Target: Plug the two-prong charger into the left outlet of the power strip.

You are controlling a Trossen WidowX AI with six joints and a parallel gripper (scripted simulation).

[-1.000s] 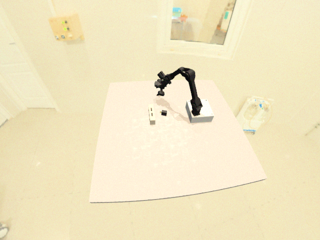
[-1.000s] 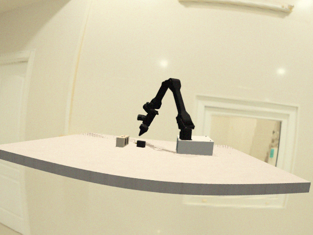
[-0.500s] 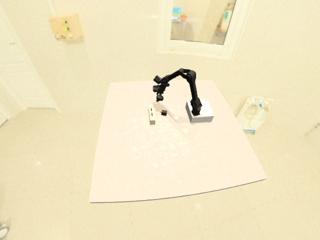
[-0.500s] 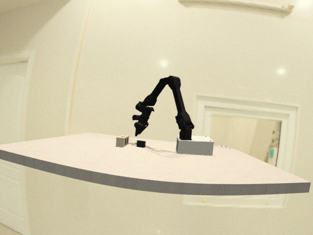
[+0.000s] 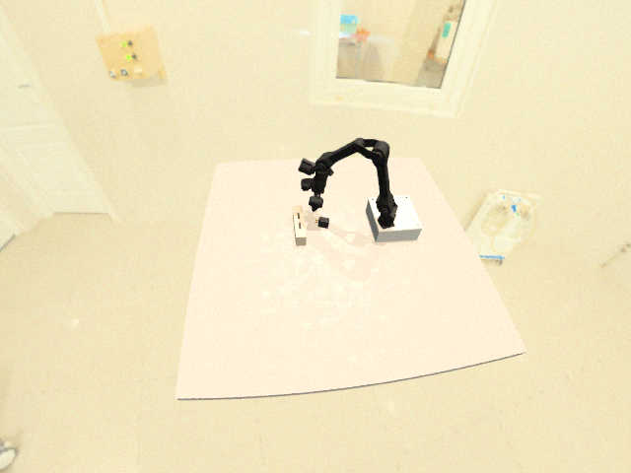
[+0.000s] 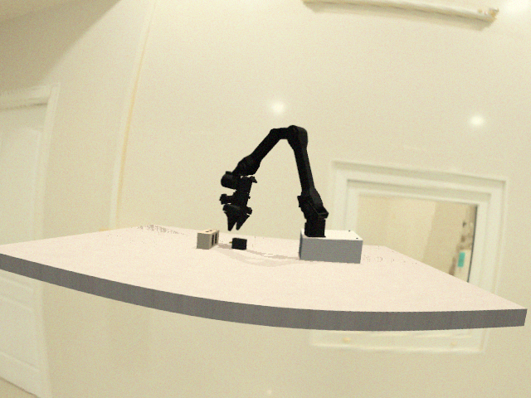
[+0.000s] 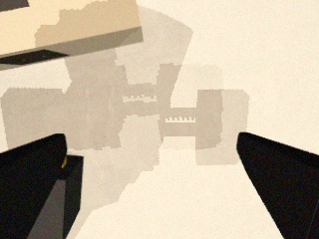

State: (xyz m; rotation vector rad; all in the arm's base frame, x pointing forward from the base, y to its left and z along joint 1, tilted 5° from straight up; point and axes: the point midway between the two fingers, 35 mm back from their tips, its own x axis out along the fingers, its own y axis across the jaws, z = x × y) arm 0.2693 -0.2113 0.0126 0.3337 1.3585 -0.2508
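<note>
My gripper tip is now 1 cm past the dark grey charger, 8 cm to the right of it and 4 cm above it.
</note>
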